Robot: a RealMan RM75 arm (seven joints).
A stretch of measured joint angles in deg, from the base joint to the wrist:
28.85 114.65 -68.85 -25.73 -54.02 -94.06 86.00
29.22 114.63 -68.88 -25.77 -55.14 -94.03 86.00
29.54 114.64 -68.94 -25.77 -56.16 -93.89 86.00
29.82 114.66 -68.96 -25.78 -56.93 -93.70 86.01
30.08 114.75 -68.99 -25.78 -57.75 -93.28 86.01
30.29 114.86 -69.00 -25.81 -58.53 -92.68 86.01
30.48 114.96 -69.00 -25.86 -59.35 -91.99 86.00
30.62 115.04 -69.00 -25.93 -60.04 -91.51 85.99
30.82 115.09 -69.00 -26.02 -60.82 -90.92 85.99
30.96 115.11 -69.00 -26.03 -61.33 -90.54 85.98
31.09 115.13 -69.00 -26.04 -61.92 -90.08 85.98
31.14 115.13 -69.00 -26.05 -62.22 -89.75 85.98
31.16 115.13 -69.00 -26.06 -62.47 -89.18 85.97
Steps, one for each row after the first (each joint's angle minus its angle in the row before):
0.37 -0.02 -0.03 -0.04 -1.12 0.03 0.00
0.32 0.01 -0.06 0.00 -1.02 0.14 0.00
0.28 0.02 -0.02 -0.01 -0.77 0.19 0.01
0.26 0.09 -0.03 0.00 -0.82 0.42 0.00
0.21 0.11 -0.01 -0.03 -0.78 0.60 0.00
0.19 0.10 0.00 -0.05 -0.82 0.69 -0.01
0.14 0.08 0.00 -0.07 -0.69 0.48 -0.01
0.20 0.05 0.00 -0.09 -0.78 0.59 0.00
0.14 0.02 0.00 -0.01 -0.51 0.38 -0.01
0.13 0.02 0.00 -0.01 -0.59 0.46 0.00
0.05 0.00 0.00 -0.01 -0.30 0.33 0.00
0.02 0.00 0.00 -0.01 -0.25 0.57 -0.01

